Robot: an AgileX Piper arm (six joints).
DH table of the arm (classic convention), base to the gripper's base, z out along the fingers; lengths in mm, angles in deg. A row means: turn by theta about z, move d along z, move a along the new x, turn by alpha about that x. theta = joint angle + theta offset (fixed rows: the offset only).
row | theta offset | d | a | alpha
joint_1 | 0 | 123 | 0 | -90
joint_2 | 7.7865 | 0 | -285 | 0
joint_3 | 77.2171 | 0 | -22 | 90
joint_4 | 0 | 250.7 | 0 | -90
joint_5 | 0 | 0 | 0 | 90
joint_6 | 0 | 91 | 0 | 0
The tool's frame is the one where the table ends.
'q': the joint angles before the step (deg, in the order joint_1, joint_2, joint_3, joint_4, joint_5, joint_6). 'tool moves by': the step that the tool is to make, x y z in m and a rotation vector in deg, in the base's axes. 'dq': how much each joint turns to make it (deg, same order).
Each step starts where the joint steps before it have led.
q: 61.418 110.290 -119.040 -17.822 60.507 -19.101
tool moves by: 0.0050 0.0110 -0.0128 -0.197 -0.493 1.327
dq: 0.002 2.026 -0.068 0.210 -2.353 -0.845
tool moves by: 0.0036 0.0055 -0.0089 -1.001 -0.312 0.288
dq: -0.003 1.353 -0.172 -0.511 -0.562 -0.321
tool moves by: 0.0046 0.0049 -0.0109 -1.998 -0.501 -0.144
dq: 0.000 1.599 -0.266 -1.303 0.140 -0.180
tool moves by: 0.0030 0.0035 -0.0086 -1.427 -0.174 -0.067
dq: 0.006 1.138 -0.051 -0.787 0.059 -0.093
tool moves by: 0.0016 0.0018 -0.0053 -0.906 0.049 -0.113
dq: 0.002 0.655 0.001 -0.402 0.174 0.000
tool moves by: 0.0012 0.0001 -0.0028 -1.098 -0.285 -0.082
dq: -0.005 0.328 0.002 -0.655 0.456 -0.235
